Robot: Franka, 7 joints.
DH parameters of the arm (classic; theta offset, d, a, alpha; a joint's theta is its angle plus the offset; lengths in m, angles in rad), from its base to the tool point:
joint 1: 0 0.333 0 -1.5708
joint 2: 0 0 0 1.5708
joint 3: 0 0.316 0.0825 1.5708
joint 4: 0 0 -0.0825 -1.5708
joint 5: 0 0.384 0 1.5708
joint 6: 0 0 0.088 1.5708
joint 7: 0 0.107 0 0
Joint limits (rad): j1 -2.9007..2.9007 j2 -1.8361..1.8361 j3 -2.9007..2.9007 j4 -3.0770..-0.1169 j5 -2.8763..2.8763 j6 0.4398..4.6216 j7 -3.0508..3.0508
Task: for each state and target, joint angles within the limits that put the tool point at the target. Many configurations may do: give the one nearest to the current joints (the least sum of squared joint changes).
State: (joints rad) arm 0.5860 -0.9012 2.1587 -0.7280 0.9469 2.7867 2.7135
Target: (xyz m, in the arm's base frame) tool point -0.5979 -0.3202 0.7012
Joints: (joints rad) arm 1.1764 -0.5824 2.2810 -1.2132 1.1809 3.3558 2.7135
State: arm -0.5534 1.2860 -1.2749 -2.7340 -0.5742 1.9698 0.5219
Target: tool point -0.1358 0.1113 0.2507
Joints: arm -1.2836 1.2109 -1.0970 -3.0770 -0.2244 1.6581 0.5219
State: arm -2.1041 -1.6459 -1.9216 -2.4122 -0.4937 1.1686 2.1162
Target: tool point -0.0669 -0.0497 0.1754
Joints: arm -1.9564 -1.4990 -2.3260 -2.9375 -0.6305 1.0046 2.1162
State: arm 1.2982 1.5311 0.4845 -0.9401 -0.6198 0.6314 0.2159
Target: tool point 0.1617 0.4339 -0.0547
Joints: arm 1.1072 1.5612 0.3186 -1.0716 -0.6254 0.5242 0.2159
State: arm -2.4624 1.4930 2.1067 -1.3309 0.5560 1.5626 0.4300
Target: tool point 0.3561 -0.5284 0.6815
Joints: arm -1.8755 1.3297 1.9457 -1.2796 0.5568 1.8049 0.4300
